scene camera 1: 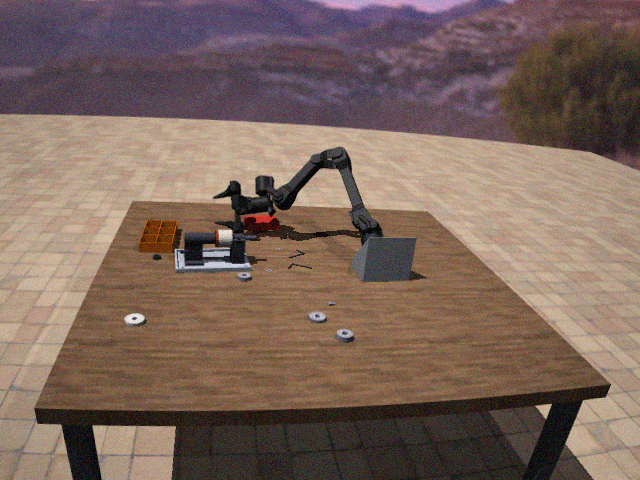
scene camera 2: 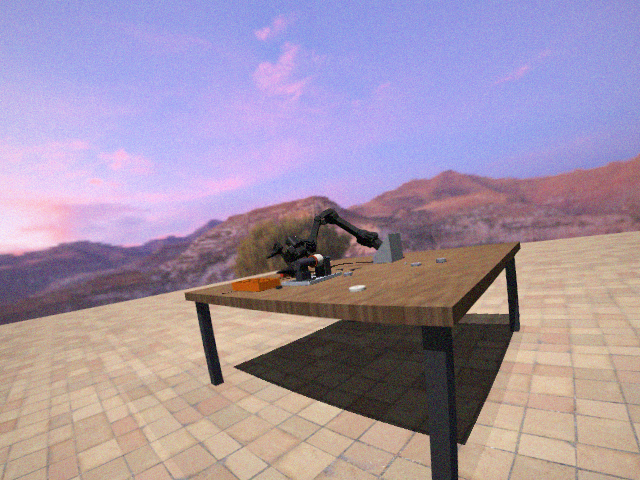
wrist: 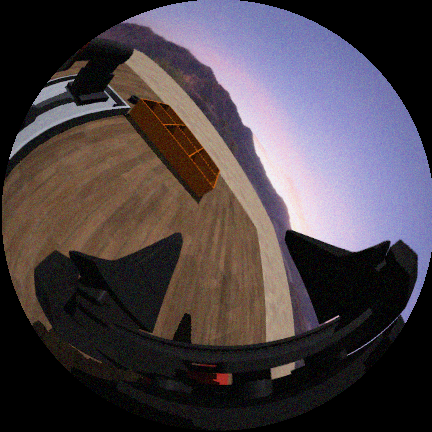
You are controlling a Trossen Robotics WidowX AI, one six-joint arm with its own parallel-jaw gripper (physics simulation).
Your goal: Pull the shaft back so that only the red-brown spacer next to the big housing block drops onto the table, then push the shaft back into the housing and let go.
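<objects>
Shaft fixture, [scene camera 1: 193, 258] and [scene camera 2: 306, 277]: same spot.
</objects>
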